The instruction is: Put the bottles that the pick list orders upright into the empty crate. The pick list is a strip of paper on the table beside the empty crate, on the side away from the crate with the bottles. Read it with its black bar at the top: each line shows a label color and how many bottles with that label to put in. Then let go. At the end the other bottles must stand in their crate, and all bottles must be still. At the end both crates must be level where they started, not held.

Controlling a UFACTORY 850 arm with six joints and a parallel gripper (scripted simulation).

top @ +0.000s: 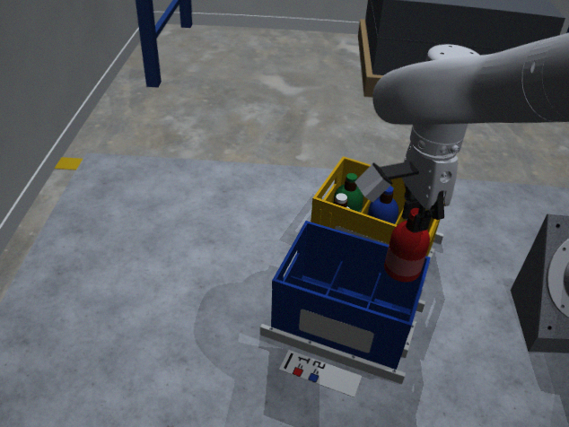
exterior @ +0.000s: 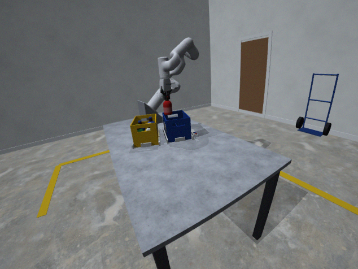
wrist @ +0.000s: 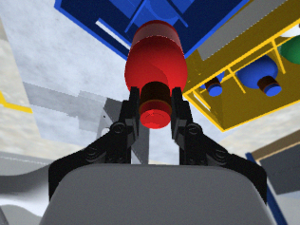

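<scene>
The red-label bottle lies 7 cm below my hand. Round my hand: white-capped bottle: 23 cm below, 22 cm to the right, 11 cm ahead; then blue crate: 23 cm below, 10 cm ahead, 1 cm to the left; then yellow crate: 23 cm to the right, 23 cm below, 2 cm ahead.
</scene>
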